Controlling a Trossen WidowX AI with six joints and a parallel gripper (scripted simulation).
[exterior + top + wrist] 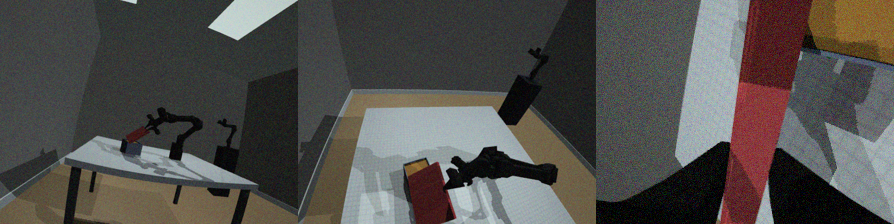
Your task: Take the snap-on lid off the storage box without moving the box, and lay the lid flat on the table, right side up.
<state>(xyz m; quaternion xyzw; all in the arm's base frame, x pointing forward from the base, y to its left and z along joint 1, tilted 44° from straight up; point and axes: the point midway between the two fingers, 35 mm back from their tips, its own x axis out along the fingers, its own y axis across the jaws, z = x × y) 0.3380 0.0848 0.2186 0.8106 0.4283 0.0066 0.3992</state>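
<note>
The red lid lies 6 cm ahead of my gripper tip, 1 cm to the left of it and 5 cm below it. Also, from my gripper tip: storage box: 9 cm ahead, 11 cm to the right, 18 cm below.
</note>
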